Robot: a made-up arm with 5 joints.
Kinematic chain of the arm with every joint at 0, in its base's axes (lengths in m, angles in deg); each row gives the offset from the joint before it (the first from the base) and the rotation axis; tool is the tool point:
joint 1: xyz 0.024 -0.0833 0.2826 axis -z
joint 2: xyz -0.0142 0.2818 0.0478 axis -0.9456 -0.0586 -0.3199
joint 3: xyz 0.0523 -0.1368 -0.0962 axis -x
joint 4: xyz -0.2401 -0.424 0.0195 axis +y
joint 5: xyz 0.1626 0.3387 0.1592 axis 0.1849 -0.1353 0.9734
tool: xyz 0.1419 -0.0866 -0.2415
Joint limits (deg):
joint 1: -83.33..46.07
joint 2: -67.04..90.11
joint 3: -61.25..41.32
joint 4: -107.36..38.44
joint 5: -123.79..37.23
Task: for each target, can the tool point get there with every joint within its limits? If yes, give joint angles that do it. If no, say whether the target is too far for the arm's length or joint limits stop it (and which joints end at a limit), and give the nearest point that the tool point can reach.
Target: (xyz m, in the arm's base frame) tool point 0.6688 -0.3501 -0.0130
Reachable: no: joint limits stop it (at a limit: joint 1, joint 2) | nearest point 0.3300 -0.0374 0.0636 | short by 0.467 m
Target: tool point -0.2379 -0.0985 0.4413
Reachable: yes | joints 18.67 72.34 -36.63 24.94 -50.80
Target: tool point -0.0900 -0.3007 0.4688
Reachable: yes | joints -54.14 29.62 20.50 4.19 -85.84
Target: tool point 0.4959 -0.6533 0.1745
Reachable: no: joint limits stop it (at a limit: joint 1, joint 3, joint 4) | nearest point 0.2243 -0.3364 0.2658 | short by 0.427 m
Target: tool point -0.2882 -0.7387 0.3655
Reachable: no: joint limits stop it (at a limit: joint 1, joint 2, joint 5) | nearest point -0.1907 -0.4476 0.4557 | short by 0.320 m
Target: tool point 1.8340 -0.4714 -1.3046
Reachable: no: too far | nearest point 0.3434 0.0742 -0.0656 | short by 2.014 m
